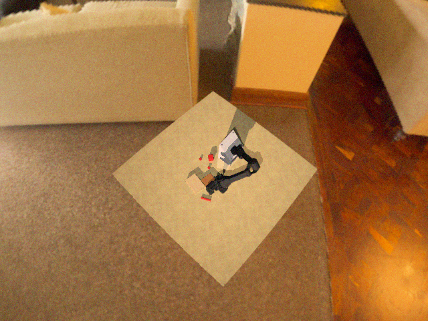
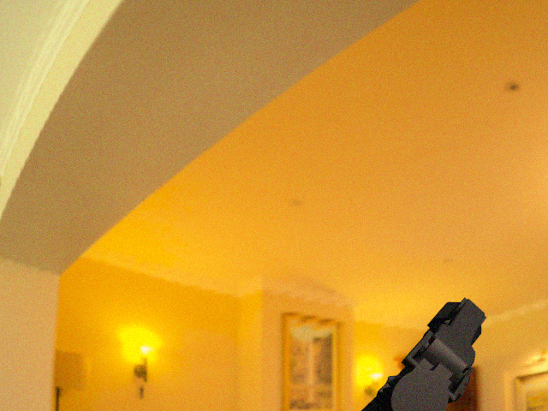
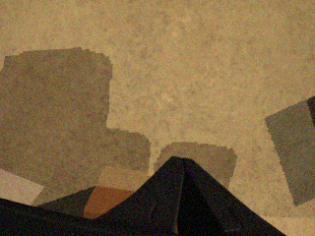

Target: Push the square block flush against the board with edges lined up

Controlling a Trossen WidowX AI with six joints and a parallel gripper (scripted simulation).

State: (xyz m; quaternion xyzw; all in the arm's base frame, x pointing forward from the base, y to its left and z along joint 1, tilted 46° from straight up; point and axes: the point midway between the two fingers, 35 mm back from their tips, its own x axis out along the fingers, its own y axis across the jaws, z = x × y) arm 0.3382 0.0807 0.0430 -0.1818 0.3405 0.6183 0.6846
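The brown square block is 20 mm behind my gripper tip, 100 mm to the right of it and 40 mm below it. From my gripper tip the other things lie so: pale tan board (60 mm ahead, 180 mm to the right, 40 mm below).
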